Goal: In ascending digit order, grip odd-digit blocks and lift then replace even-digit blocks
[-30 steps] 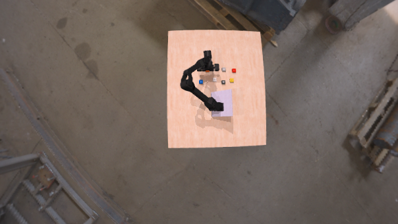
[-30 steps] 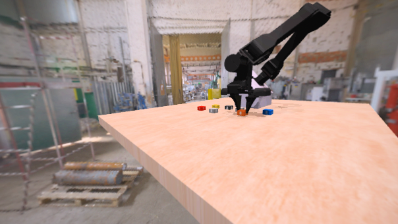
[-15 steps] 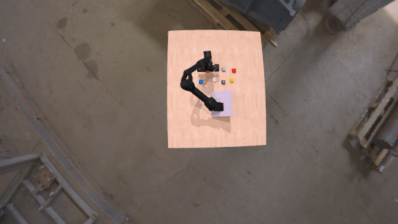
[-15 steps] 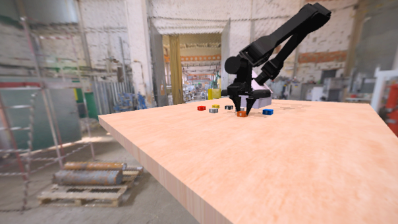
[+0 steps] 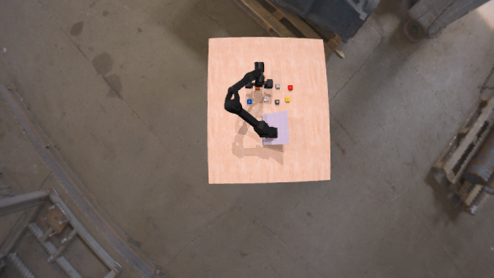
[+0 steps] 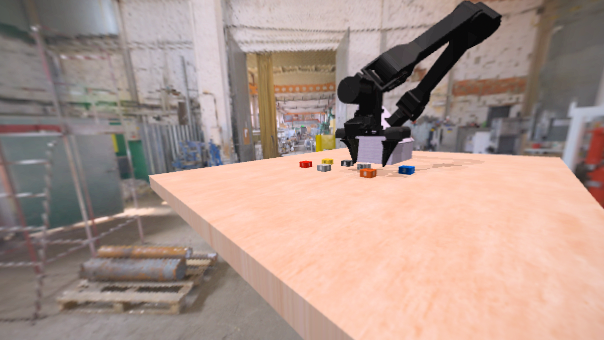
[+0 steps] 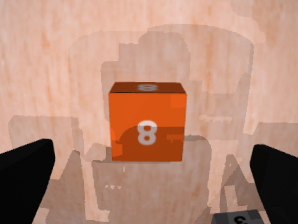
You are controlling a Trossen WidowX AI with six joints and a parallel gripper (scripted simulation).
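Right now the orange block is 10 mm ahead of my gripper tip and 20 mm below it. Round my gripper tip: blue block (100 mm behind, 60 mm to the left, 20 mm below); grey block (20 mm ahead, 140 mm to the right, 20 mm below); white block (80 mm behind, 60 mm to the right, 20 mm below).
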